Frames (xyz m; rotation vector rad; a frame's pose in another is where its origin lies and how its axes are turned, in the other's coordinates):
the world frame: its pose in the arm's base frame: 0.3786 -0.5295 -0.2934 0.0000 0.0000 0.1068
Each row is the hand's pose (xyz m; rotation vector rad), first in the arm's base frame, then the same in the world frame.
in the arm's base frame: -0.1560 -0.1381 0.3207 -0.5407 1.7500 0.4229
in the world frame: -0.4898 0.4462 0.6141 -0.4449 1.7699 0.3477
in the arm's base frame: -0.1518 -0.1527 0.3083 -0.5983 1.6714 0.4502
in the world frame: -0.4872 0.4312 0.6017 -0.5063 1.6944 0.3730
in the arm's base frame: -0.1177 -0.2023 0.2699 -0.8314 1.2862 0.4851
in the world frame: -0.4586 0.3782 0.5633 -0.7584 1.3233 0.4000
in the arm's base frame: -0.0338 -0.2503 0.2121 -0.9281 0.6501 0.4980
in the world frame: -0.3803 0.3216 0.5055 -0.8884 0.6958 0.4029
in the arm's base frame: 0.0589 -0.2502 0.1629 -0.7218 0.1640 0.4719
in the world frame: -0.2881 0.3118 0.4563 -0.7093 0.2015 0.3700
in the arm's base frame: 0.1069 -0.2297 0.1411 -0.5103 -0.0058 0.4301
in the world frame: -0.2382 0.3271 0.4345 -0.5082 0.0214 0.3256
